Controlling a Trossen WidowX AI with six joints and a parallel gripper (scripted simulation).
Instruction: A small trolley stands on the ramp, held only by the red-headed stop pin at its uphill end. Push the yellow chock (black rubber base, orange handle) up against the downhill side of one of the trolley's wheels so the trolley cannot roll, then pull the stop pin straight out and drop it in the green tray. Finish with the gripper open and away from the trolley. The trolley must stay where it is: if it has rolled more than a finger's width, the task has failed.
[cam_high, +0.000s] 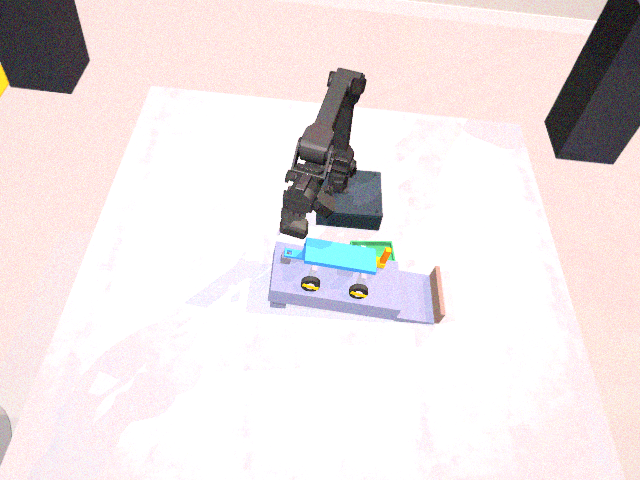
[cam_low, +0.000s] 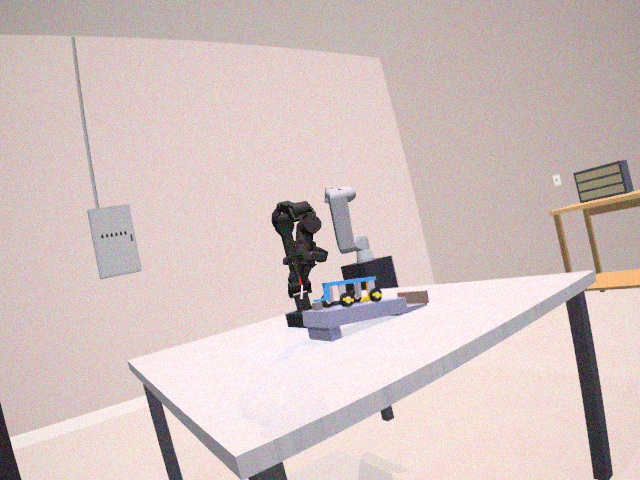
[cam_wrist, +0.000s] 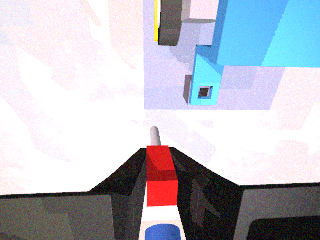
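Right now my gripper tip is 7 cm past the green tray, 25 cm to the right of it and 19 cm above it. From my gripper tip the other things lie so: blue trolley 6 cm ahead, 14 cm to the left, 6 cm below; red-headed stop pin right at my gripper tip; lilac ramp 6 cm ahead, 14 cm to the left, 13 cm below.
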